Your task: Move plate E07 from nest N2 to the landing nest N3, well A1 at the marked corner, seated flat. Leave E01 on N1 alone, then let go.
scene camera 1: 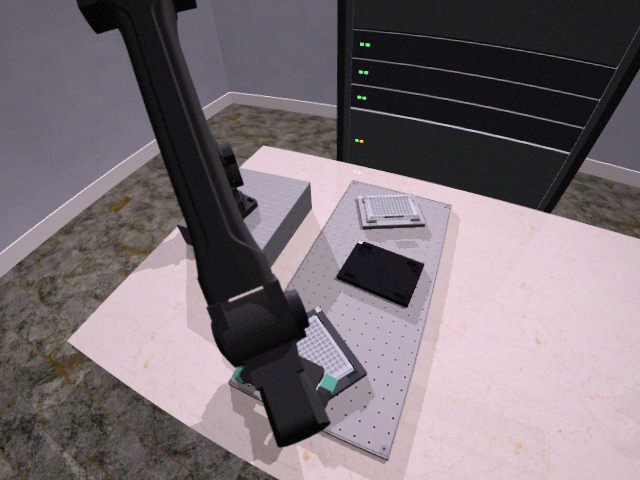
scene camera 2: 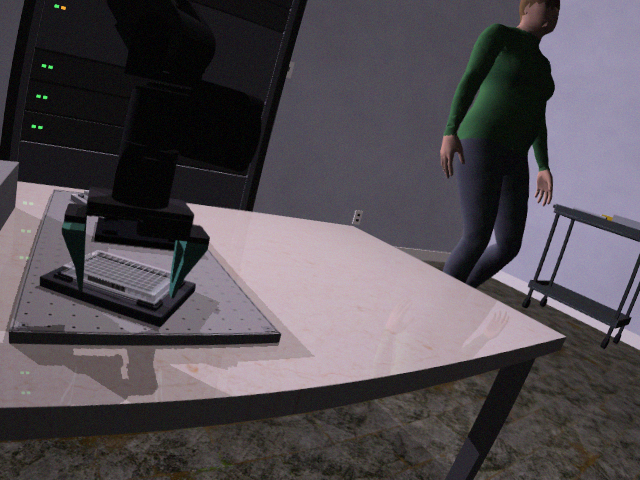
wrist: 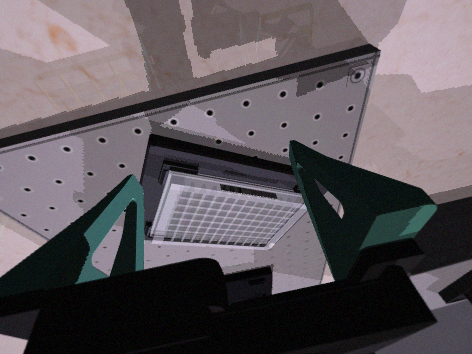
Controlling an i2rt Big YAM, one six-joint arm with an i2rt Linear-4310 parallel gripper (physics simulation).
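Note:
A clear gridded plate [scene camera 1: 325, 346] [scene camera 2: 121, 276] [wrist: 225, 215] lies in the near dark nest [scene camera 1: 358, 369] [scene camera 2: 124, 308] [wrist: 155, 150]. My gripper [scene camera 1: 283, 378] [scene camera 2: 126, 292] [wrist: 213, 164] is open and empty, pointing down low over this plate, with a finger toward each end; the exact gap is hard to judge. The arm hides part of the plate in scene camera 1. The middle black nest [scene camera 1: 382, 273] [scene camera 2: 116, 232] holds no plate and has a white tag at one corner. Another clear plate [scene camera 1: 390, 207] sits in the far light-grey nest [scene camera 1: 392, 225]. Plate and nest names are not readable.
The nests stand on a perforated board [scene camera 1: 385, 330] [scene camera 2: 232, 310] on the table. A grey block [scene camera 1: 289, 206] bears the arm's base beside the board. A server rack [scene camera 1: 439, 155] is behind. A person in green [scene camera 2: 501, 93] stands beyond the table near a cart [scene camera 2: 573, 299].

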